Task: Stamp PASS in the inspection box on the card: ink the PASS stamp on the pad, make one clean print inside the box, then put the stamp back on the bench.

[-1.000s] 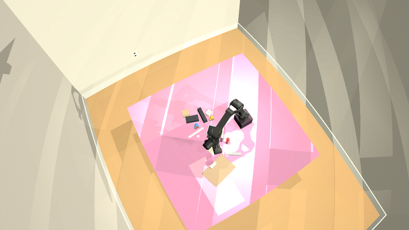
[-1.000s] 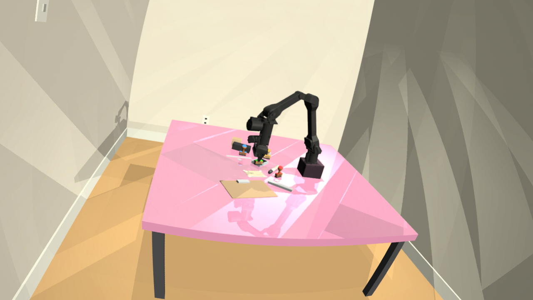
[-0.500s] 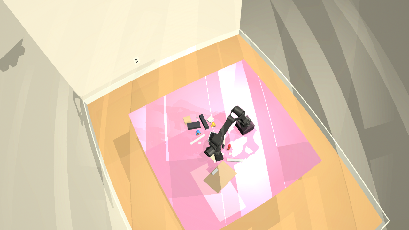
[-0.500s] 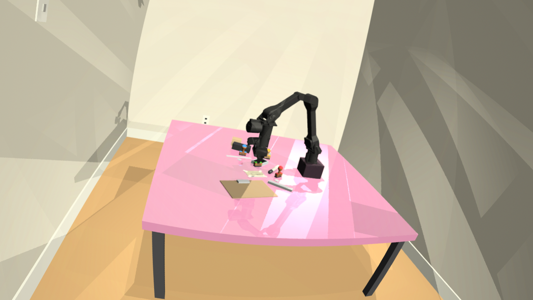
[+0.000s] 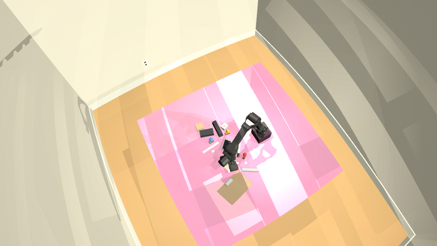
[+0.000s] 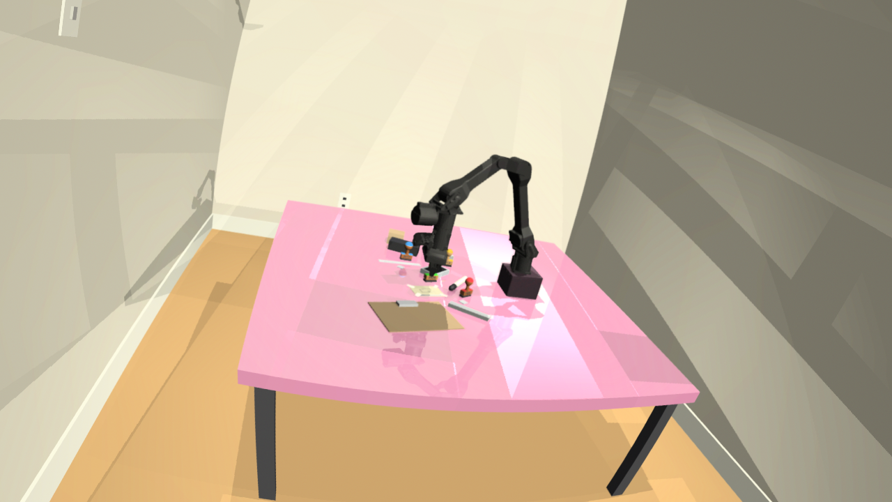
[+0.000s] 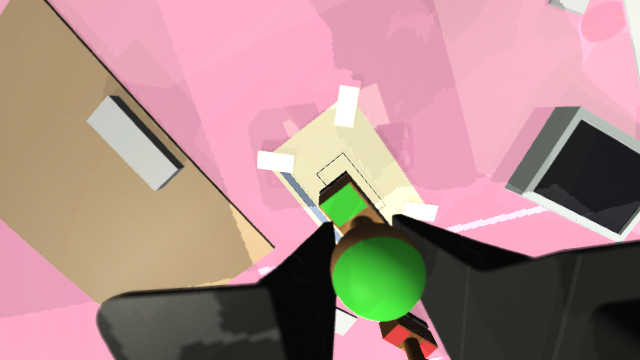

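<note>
Now: the cream card 60 mm below my gripper tip. The rest, counted from my gripper tip: grey bar: 120 mm behind, 100 mm to the left, 50 mm below; then red-knobbed stamp: 120 mm behind, 20 mm to the right, 40 mm below; then black ink pad: 30 mm behind, 160 mm to the right, 50 mm below.
</note>
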